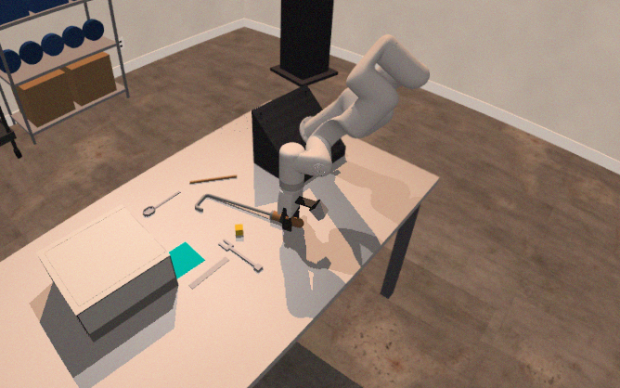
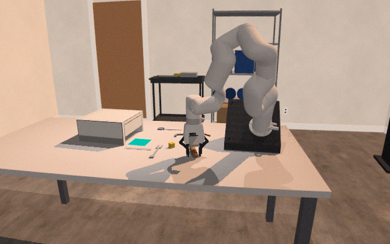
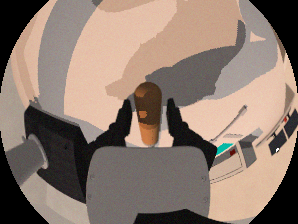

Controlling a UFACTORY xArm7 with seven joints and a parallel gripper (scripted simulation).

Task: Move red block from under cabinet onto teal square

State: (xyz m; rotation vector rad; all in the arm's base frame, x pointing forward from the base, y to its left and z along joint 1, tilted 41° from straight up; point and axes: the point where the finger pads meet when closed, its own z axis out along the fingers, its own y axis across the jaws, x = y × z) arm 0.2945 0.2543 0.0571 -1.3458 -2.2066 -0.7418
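Right now the wooden stick is 7 cm ahead of my hand, 35 cm to the right of it and 2 cm below it. From my hand the other things lie so: grey wrench (21 cm ahead, 1 cm to the left, 2 cm below); then yellow block (15 cm ahead, 8 cm to the right, 1 cm below); then long hook tool (10 cm ahead, 12 cm to the right, 1 cm below).
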